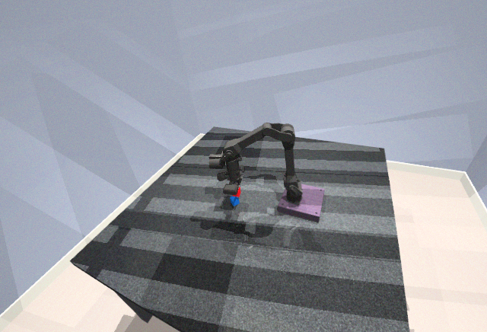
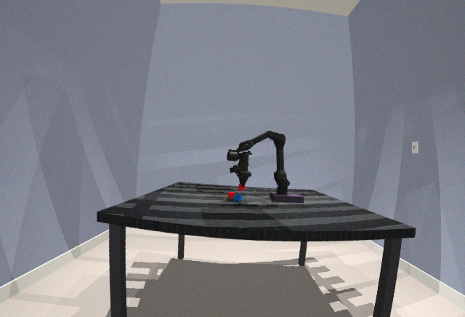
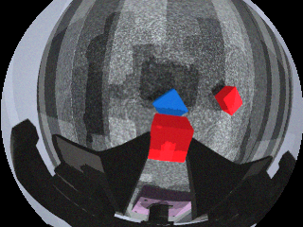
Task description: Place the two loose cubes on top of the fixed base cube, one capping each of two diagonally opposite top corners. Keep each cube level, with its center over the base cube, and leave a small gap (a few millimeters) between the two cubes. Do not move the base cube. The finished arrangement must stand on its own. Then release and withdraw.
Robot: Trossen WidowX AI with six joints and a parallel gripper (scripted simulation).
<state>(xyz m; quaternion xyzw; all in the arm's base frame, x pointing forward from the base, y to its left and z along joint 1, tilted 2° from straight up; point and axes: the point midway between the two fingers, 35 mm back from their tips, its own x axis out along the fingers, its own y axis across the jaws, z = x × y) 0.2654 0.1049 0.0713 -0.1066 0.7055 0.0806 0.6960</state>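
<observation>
Now: the blue cube 20 mm ahead of my gripper tip and 70 mm below it.
</observation>
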